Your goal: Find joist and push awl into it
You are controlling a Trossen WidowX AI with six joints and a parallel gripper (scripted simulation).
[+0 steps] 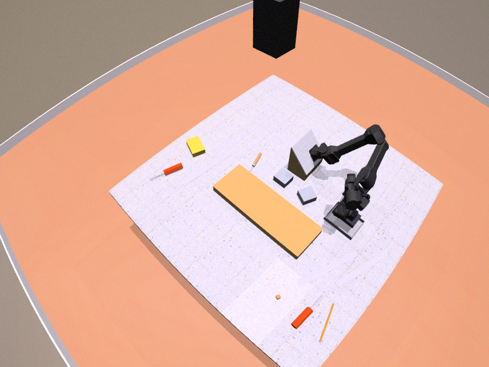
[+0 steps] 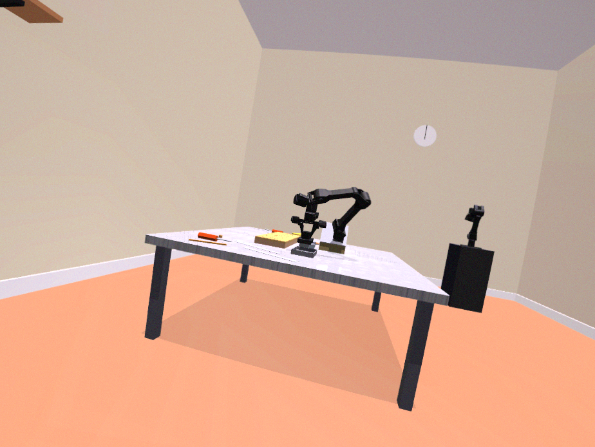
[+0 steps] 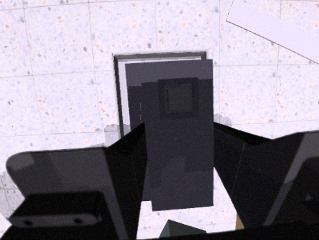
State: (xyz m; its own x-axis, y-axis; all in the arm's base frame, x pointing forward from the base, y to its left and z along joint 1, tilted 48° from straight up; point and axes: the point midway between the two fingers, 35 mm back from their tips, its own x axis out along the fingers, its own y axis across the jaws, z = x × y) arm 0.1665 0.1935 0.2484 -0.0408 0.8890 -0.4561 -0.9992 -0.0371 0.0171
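Right now the grey tray is 10 mm to the right of my gripper tip and 70 mm below it. From my gripper tip the other things lie so: stud finder: 10 mm to the left, 20 mm above; then tiny orange cube: 480 mm ahead, 80 mm below; then pencil: 430 mm ahead, 230 mm to the left, 80 mm below.
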